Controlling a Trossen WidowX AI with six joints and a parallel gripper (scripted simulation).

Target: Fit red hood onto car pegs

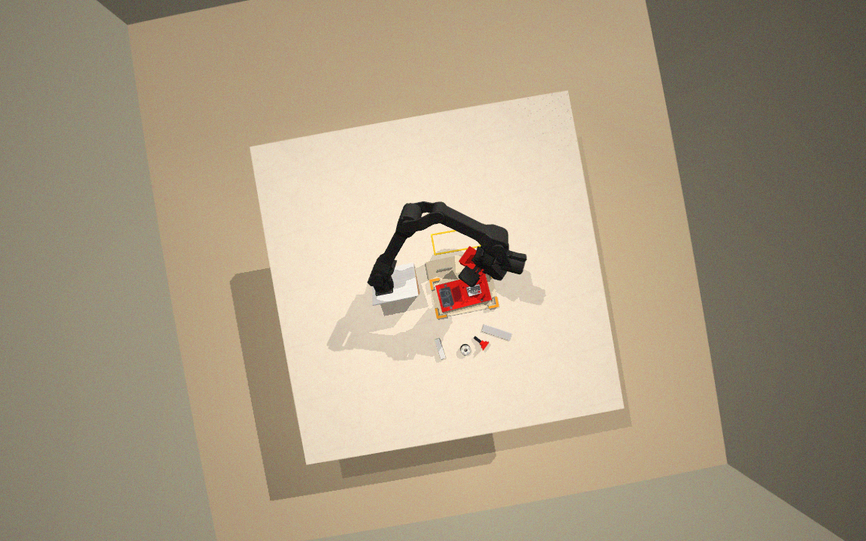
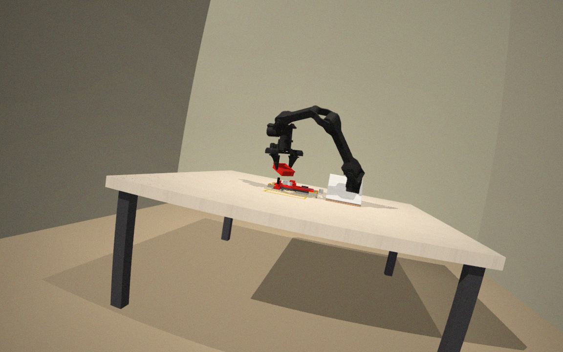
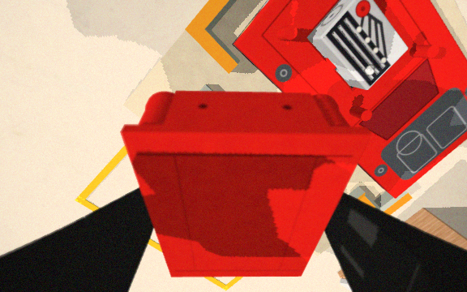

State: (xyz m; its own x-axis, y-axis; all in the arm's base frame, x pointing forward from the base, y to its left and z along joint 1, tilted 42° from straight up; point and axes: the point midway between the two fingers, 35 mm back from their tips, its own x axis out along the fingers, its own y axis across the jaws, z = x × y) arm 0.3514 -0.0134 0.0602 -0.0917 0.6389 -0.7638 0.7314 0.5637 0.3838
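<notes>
The engine block is 10 cm to the right of my gripper tip, 8 cm below it and 2 cm behind it. The rest, counted from my gripper tip: red hood (1 cm above); then white bar (31 cm to the right, 19 cm behind, 9 cm below); then grey bar (29 cm to the right, 10 cm below, 4 cm ahead).
</notes>
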